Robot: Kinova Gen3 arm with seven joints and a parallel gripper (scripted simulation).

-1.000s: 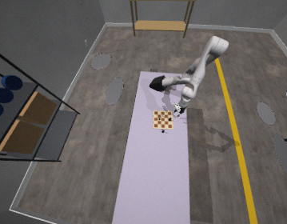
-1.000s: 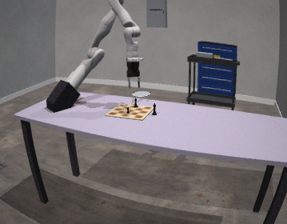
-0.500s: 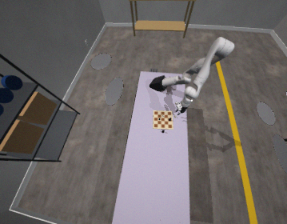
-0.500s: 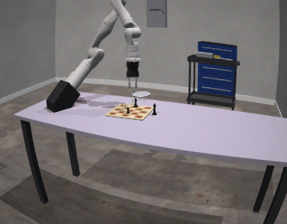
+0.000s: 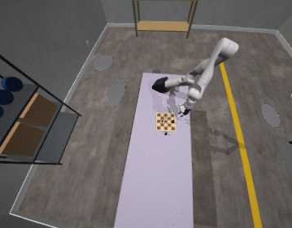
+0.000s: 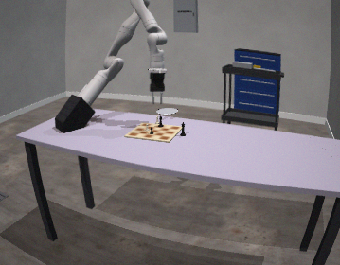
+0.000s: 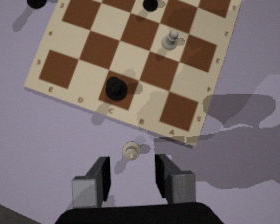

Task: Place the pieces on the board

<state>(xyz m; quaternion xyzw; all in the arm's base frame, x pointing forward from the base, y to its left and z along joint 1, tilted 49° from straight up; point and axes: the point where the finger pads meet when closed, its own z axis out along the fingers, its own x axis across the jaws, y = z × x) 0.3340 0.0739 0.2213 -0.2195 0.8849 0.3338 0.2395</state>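
The white bishop lies 10 cm below my hand. From my hand the other things lie so: white pawn 3 cm ahead, 14 cm to the right, 10 cm below; chessboard 7 cm ahead, 13 cm to the right, 12 cm below; black pawn 8 cm ahead, 16 cm to the right, 10 cm below.
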